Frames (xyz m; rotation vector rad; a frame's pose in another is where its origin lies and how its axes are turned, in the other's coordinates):
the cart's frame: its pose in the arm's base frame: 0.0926 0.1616 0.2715 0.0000 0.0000 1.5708
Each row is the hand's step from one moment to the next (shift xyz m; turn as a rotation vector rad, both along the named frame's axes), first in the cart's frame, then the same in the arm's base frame.
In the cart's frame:
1: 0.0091 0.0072 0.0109 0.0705 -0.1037 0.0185
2: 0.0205 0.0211 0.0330 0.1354 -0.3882 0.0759
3: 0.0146 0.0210 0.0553 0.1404 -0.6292 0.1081
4: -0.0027 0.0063 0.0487 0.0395 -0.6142 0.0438
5: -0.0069 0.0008 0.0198 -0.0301 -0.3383 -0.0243
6: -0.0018 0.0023 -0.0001 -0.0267 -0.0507 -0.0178
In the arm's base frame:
1: -0.0072 0.0091 0.0109 0.1037 0.0705 0.0185
2: -0.0211 0.0205 0.0330 0.3882 0.1354 0.0759
3: -0.0210 0.0146 0.0553 0.6292 0.1404 0.1081
4: -0.0063 -0.0027 0.0487 0.6142 0.0395 0.0438
5: -0.0008 -0.0069 0.0198 0.3383 -0.0301 -0.0243
6: -0.0023 -0.0018 -0.0001 0.0507 -0.0267 -0.0178

